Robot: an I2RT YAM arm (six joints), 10 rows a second.
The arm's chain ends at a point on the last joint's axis. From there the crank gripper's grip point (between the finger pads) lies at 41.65 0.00 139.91 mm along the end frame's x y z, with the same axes.
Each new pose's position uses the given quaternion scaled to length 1; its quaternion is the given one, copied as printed.
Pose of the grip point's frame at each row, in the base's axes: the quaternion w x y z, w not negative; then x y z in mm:
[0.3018 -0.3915 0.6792 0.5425 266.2 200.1 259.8]
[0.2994 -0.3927 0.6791 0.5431 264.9 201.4 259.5]
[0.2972 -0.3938 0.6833 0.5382 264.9 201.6 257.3]
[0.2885 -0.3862 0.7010 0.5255 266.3 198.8 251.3]
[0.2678 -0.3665 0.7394 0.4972 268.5 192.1 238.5]
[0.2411 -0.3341 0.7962 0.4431 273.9 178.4 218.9]
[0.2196 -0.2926 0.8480 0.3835 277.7 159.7 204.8]
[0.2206 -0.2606 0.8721 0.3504 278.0 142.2 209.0]
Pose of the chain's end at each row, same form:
[0.3018 -0.3915 0.6792 0.5425 289.6 72.4 326.6]
[0.2994 -0.3927 0.6791 0.5431 289.0 74.0 326.5]
[0.2972 -0.3938 0.6833 0.5382 288.8 75.0 326.0]
[0.2885 -0.3862 0.7010 0.5255 288.8 74.5 324.4]
[0.2678 -0.3665 0.7394 0.4972 288.6 73.2 320.8]
[0.2411 -0.3341 0.7962 0.4431 289.1 70.4 315.9]
[0.2196 -0.2926 0.8480 0.3835 287.5 64.4 314.9]
[0.2206 -0.2606 0.8721 0.3504 281.7 53.1 324.6]

